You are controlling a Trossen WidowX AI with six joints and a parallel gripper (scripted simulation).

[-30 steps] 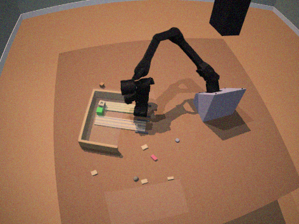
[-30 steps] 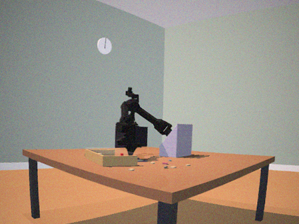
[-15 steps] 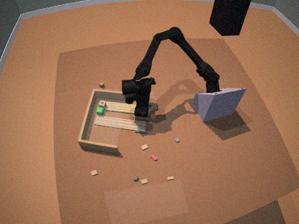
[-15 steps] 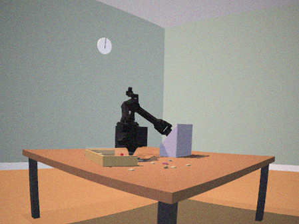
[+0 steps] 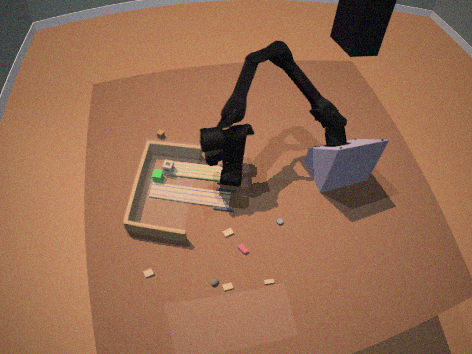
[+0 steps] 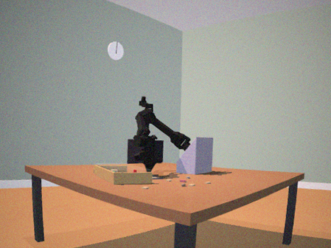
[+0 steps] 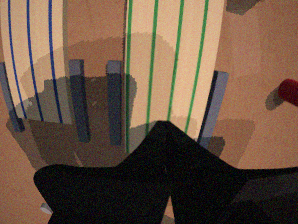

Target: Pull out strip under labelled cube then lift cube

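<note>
Right now my gripper tip is 19 cm short of the labelled cube, 8 cm to the left of it and 2 cm below it. The rest, counted from my gripper tip: pink block (26 cm to the left, 6 cm ahead); then red cylinder (11 cm to the right, 1 cm behind, 1 cm above).
</note>
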